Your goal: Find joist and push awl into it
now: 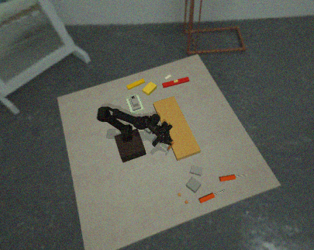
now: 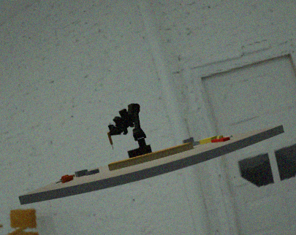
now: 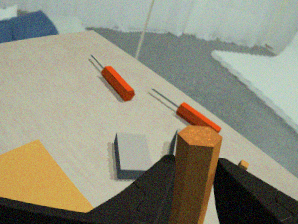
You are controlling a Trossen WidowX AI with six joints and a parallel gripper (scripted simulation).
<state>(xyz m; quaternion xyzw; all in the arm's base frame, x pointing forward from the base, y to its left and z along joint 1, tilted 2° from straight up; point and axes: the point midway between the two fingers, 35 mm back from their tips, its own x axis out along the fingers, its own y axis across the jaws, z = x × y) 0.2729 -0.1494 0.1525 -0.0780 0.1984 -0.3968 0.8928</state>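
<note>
Right now the awl is 5 cm below my gripper tip and 2 cm behind it. Round my gripper tip: stud finder 54 cm to the left, 20 cm behind, 18 cm below; pale green tray 53 cm to the left, 21 cm below, 20 cm behind; yellow block 65 cm to the left, 21 cm below, 6 cm behind.
</note>
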